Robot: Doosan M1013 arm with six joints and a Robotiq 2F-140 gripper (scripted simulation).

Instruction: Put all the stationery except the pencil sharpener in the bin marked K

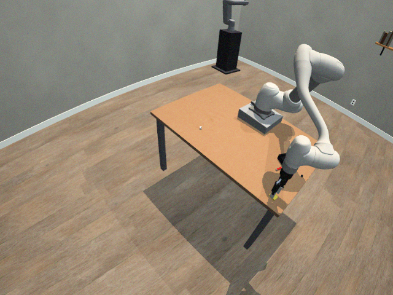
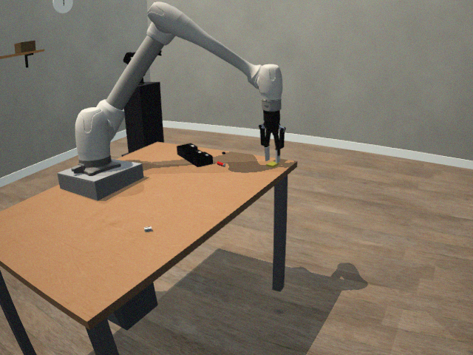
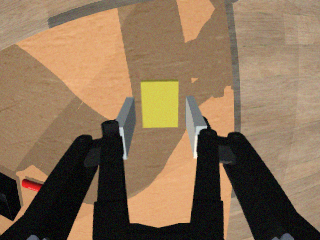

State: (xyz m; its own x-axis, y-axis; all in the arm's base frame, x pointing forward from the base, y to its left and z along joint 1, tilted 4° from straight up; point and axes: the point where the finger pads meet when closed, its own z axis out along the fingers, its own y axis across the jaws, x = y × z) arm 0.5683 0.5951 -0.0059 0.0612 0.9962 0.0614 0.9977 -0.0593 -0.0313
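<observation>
Now: the yellow pad 5 cm below my hand. From my hand the other things lie so: black three-compartment bin 39 cm behind, 10 cm to the right, 3 cm below; then small red cylinder 21 cm behind, 12 cm to the right, 4 cm below; then small black round thing 31 cm behind, 3 cm to the left, 5 cm below.
</observation>
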